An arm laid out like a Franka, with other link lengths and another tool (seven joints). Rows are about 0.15 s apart.
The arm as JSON. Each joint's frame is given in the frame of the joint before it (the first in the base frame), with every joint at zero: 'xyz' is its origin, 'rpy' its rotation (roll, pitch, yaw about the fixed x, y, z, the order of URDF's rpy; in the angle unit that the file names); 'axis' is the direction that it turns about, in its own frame. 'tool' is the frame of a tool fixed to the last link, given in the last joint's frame.
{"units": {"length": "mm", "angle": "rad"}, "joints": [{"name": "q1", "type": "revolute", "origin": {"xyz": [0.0, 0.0, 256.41], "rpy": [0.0, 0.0, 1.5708]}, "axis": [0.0, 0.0, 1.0]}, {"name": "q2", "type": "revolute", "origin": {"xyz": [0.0, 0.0, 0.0], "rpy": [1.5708, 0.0, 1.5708]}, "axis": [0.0, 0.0, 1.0]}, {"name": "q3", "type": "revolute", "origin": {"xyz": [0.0, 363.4, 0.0], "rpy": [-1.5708, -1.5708, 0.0]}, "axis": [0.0, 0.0, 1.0]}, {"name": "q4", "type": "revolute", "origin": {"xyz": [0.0, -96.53, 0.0], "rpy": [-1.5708, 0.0, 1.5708]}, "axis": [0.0, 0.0, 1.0]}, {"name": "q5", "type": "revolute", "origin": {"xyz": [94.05, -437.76, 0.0], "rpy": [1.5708, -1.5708, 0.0]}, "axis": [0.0, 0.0, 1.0]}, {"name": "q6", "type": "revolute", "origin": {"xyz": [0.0, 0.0, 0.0], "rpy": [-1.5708, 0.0, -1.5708]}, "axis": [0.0, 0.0, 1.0]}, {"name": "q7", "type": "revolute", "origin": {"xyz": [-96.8, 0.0, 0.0], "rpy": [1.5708, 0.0, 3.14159]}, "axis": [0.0, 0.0, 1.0]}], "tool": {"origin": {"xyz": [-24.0, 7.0, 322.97], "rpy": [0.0, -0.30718, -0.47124]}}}
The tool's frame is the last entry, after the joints.
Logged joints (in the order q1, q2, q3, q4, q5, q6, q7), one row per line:
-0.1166 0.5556 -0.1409 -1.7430 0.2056 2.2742 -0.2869
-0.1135 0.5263 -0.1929 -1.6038 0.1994 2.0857 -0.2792
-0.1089 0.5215 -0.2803 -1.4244 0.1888 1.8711 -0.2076
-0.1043 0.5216 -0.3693 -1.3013 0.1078 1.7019 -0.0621
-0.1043 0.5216 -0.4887 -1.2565 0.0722 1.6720 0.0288
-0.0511 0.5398 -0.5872 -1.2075 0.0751 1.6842 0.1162
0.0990 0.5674 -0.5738 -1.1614 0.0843 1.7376 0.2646
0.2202 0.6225 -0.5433 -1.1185 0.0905 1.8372 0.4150
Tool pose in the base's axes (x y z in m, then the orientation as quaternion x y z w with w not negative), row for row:
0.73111 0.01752 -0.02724 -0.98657 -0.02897 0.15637 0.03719
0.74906 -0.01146 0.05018 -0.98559 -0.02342 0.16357 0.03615
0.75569 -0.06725 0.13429 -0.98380 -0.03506 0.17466 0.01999
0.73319 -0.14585 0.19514 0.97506 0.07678 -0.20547 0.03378
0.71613 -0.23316 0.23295 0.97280 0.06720 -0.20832 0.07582
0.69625 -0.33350 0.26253 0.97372 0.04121 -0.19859 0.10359
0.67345 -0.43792 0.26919 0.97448 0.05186 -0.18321 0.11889
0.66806 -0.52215 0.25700 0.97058 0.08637 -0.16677 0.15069
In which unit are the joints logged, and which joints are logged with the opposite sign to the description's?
The joints are logged in radians. Opposite sign: q1, q7.
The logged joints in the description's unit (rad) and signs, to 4 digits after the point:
0.1166 0.5556 -0.1409 -1.7430 0.2056 2.2742 0.2869
0.1135 0.5263 -0.1929 -1.6038 0.1994 2.0857 0.2792
0.1089 0.5215 -0.2803 -1.4244 0.1888 1.8711 0.2076
0.1043 0.5216 -0.3693 -1.3013 0.1078 1.7019 0.0621
0.1043 0.5216 -0.4887 -1.2565 0.0722 1.6720 -0.0288
0.0511 0.5398 -0.5872 -1.2075 0.0751 1.6842 -0.1162
-0.0990 0.5674 -0.5738 -1.1614 0.0843 1.7376 -0.2646
-0.2202 0.6225 -0.5433 -1.1185 0.0905 1.8372 -0.4150

